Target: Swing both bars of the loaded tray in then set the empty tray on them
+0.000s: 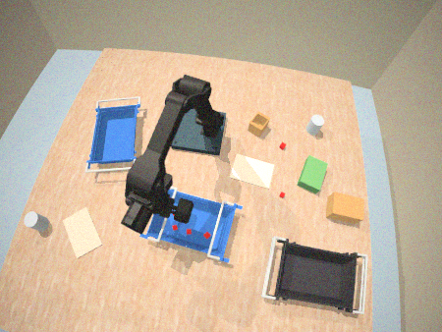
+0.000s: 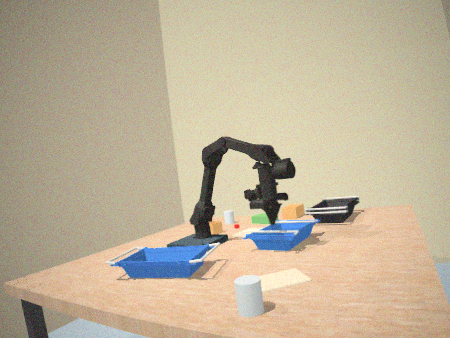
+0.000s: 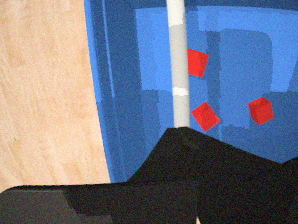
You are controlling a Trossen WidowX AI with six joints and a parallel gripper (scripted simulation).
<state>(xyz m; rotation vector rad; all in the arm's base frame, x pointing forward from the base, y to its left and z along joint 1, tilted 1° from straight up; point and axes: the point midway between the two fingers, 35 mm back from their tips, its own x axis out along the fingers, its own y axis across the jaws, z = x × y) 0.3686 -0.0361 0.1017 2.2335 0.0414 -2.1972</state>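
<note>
Right now my gripper tip is 23 cm past the blue tray, 31 cm to the left of it and 4 cm above it. Round my gripper tip: green block (31 cm behind, 46 cm to the left, 7 cm below); then small brown box (45 cm behind, 21 cm to the left, 7 cm below); then orange box (20 cm behind, 59 cm to the left, 6 cm below).
</note>
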